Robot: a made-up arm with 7 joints.
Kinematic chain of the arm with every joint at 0, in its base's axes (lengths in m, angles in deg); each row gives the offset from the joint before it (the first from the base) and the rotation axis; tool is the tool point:
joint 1: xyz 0 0.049 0 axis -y
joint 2: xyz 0 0.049 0 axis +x
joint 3: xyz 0 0 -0.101 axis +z
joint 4: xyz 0 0 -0.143 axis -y
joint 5: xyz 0 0 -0.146 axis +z
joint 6: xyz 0 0 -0.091 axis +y
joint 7: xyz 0 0 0 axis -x
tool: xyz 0 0 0
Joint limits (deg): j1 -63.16..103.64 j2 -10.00..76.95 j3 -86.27..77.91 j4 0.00..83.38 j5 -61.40..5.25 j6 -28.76..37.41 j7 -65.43..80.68
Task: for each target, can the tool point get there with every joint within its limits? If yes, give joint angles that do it. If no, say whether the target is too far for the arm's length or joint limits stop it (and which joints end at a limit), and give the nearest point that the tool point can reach.
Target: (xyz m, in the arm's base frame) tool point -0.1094 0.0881 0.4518
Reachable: no: joint limits stop it (at a limit: joint 1, joint 2, joint 4) | nearest point 0.2033 0.0460 0.2915 | short by 0.354 m
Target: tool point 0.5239 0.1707 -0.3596
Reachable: no: too far | nearest point 0.3940 0.1527 -0.2704 | short by 0.159 m
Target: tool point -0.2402 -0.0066 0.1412
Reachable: no: joint limits stop it (at a limit: joint 1, joint 3, joint 4) | nearest point -0.2561 -0.1068 -0.1467 | short by 0.305 m
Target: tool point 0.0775 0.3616 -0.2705
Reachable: yes | joints -10.39 14.94 56.60 73.45 -0.96 18.98 17.48
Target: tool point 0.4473 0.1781 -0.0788
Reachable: yes | joints 63.59 12.35 -6.64 33.03 -5.26 21.03 -22.24
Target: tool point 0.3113 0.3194 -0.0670
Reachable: yes | joints 46.52 13.11 42.90 72.55 -3.24 23.42 60.98
